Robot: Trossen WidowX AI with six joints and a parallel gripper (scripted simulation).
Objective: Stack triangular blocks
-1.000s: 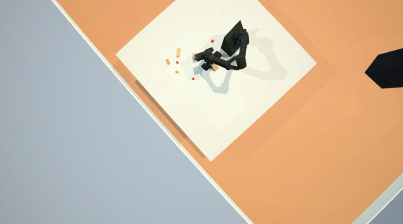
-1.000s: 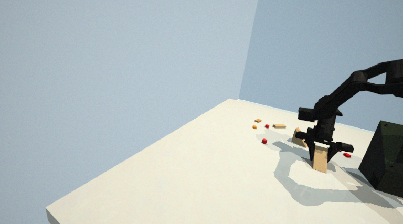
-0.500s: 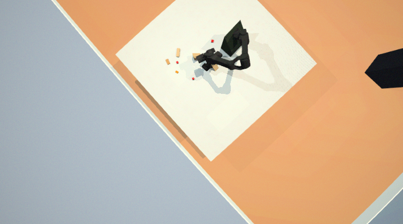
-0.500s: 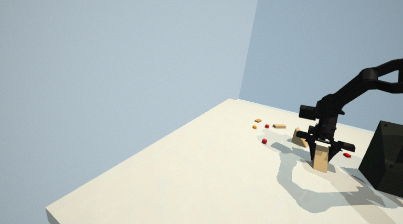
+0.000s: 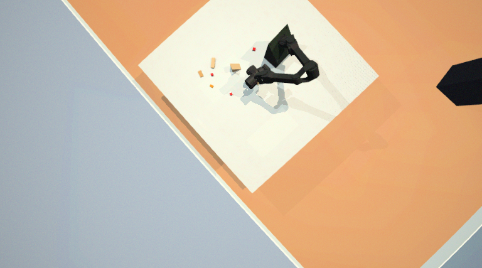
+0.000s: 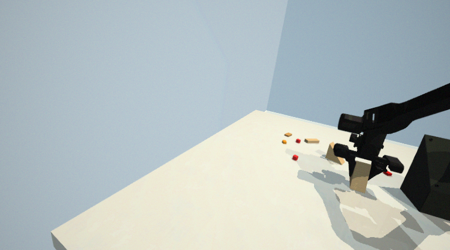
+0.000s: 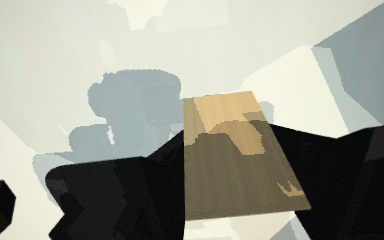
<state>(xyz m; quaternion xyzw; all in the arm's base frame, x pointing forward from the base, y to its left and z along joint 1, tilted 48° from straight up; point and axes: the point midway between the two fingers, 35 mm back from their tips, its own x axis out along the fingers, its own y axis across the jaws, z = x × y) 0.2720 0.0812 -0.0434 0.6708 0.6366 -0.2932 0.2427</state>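
Right now the triangular block is 1 cm above my gripper tip. The rest, counted from my gripper tip: orange cube (25 cm ahead, 22 cm to the right, 2 cm below); then red cube (17 cm to the right, 17 cm behind, 2 cm below).
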